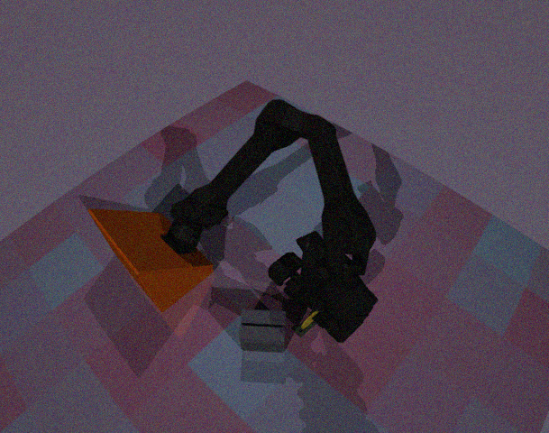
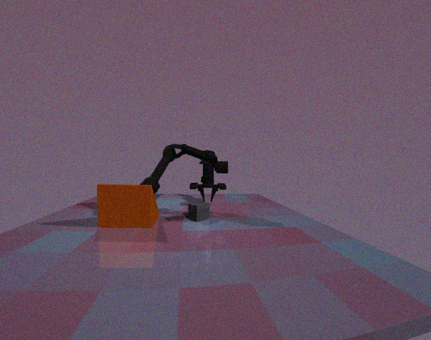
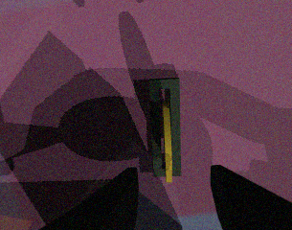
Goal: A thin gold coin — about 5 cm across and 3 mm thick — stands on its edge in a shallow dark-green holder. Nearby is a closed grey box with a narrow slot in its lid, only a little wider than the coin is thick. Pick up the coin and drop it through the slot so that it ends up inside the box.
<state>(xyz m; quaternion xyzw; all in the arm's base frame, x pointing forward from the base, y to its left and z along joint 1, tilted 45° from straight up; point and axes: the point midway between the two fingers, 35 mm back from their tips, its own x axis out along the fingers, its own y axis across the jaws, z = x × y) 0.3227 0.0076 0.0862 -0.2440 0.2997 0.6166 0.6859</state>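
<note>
Right now my gripper tip is 4 cm above the gold coin.
</note>
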